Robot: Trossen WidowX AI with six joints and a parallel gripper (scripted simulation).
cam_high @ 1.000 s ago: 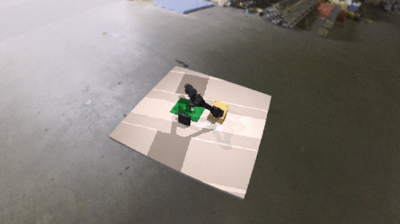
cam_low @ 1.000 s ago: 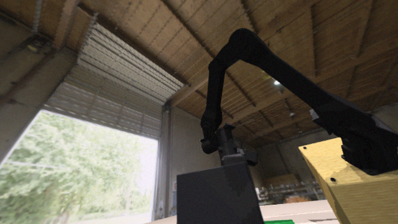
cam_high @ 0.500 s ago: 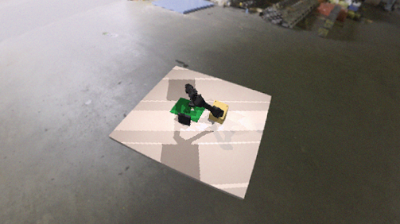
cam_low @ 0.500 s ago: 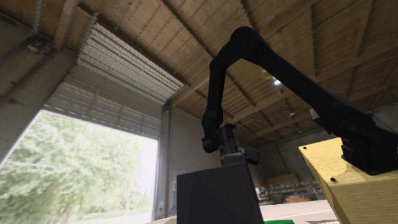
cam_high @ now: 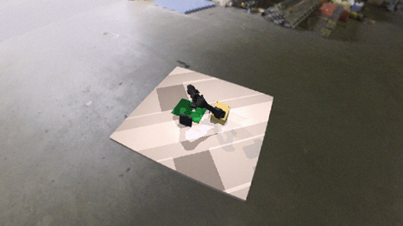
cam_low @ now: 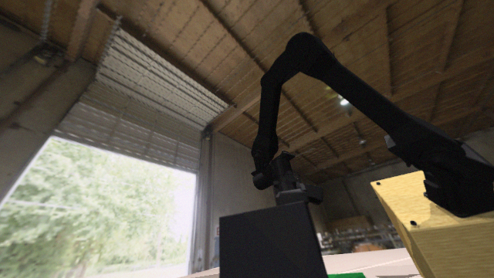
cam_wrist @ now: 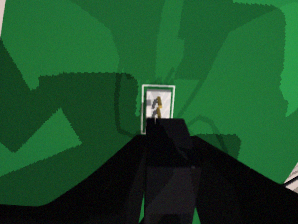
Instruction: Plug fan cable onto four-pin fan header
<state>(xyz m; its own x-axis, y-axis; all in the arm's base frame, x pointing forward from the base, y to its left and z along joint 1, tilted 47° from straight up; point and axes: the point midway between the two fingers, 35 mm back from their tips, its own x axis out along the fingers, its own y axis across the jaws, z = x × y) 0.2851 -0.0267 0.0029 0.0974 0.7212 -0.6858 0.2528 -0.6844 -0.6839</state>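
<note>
My gripper tip is now 60 mm above the white four-pin fan header and 10 mm short of it. Round my gripper tip: dark fan plug (10 mm ahead, 10 mm above); black fan (190 mm to the left, 10 mm below, 10 mm ahead); green board (80 mm below, 50 mm ahead, 10 mm to the left).
</note>
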